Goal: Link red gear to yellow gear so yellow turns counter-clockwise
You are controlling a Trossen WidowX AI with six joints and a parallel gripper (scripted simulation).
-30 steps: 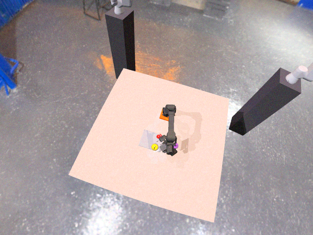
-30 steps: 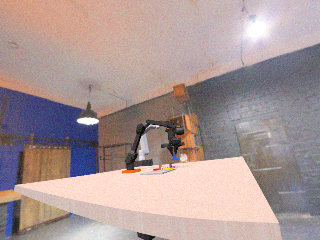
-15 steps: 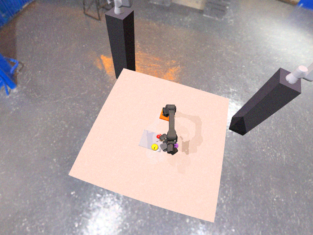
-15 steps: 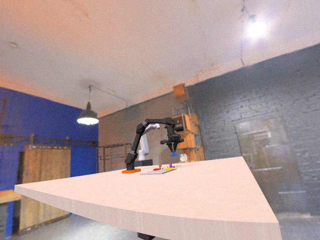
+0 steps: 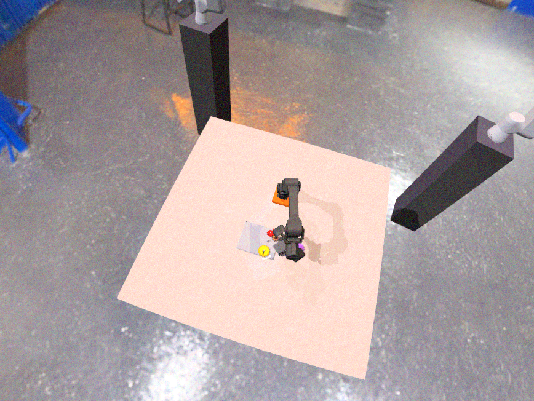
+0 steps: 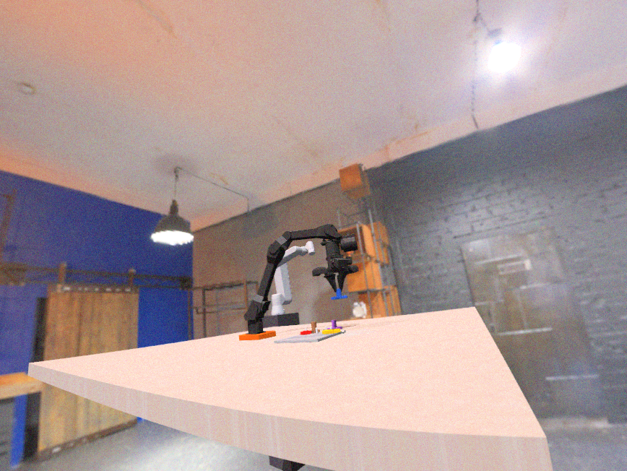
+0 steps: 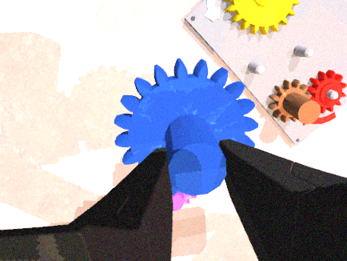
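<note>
The brown gear is 130 mm below my gripper tip, 80 mm to the right of it and 80 mm behind it. From my gripper tip the other things lie so: blue gear (10 mm below); yellow gear (140 mm below, 100 mm to the right, 20 mm ahead); purple gear (140 mm below, 90 mm behind, 60 mm to the left).
</note>
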